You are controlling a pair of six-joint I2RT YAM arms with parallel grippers.
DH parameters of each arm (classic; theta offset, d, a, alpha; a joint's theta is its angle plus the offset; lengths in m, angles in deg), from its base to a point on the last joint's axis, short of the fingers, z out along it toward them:
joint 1: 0 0.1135 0.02 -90
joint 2: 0 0 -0.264 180
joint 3: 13.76 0 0.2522 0
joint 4: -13.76 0 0.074 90
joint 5: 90 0 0 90
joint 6: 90 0.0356 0 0
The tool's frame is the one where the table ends.
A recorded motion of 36 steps. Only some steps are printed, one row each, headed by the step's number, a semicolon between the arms.
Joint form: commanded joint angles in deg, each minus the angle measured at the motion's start. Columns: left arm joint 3, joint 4, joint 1, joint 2, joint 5, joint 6; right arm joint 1, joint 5, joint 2, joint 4, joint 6, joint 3.
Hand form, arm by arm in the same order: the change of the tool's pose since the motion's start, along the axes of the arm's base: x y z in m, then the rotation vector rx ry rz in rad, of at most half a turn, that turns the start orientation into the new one. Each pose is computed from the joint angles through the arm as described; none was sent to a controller.
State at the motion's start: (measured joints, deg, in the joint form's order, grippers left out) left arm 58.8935 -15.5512 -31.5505 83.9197 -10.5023 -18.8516; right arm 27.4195 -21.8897 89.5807 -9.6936 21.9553 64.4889
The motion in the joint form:
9: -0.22 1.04 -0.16 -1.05 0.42 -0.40; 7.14 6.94 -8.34 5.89 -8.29 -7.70
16: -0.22 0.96 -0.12 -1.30 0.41 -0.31; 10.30 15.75 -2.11 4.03 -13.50 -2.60
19: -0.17 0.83 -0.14 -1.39 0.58 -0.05; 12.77 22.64 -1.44 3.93 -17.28 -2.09
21: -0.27 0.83 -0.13 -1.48 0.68 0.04; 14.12 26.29 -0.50 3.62 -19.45 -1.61
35: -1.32 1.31 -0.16 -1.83 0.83 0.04; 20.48 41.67 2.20 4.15 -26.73 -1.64
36: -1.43 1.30 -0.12 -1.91 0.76 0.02; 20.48 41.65 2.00 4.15 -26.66 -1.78
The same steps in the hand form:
9: -0.0021 0.0000 0.0057 -0.0263 -0.0236 -0.0041; -0.0466 0.0164 0.0094 -0.0727 -0.2296 0.0927
16: -0.0026 0.0005 0.0069 -0.0265 -0.0266 -0.0042; -0.0339 0.0419 0.0020 -0.2240 -0.2835 0.0733
19: -0.0030 0.0005 0.0075 -0.0249 -0.0269 -0.0097; -0.0386 0.0521 0.0009 -0.3234 -0.3509 0.0534
21: -0.0034 0.0007 0.0074 -0.0246 -0.0265 -0.0119; -0.0402 0.0587 -0.0022 -0.3854 -0.3794 0.0485
35: -0.0055 0.0018 0.0038 -0.0240 -0.0224 -0.0144; -0.0570 0.0847 -0.0164 -0.6205 -0.4963 0.0219
36: -0.0058 0.0022 0.0035 -0.0232 -0.0221 -0.0125; -0.0575 0.0842 -0.0160 -0.6187 -0.4962 0.0211

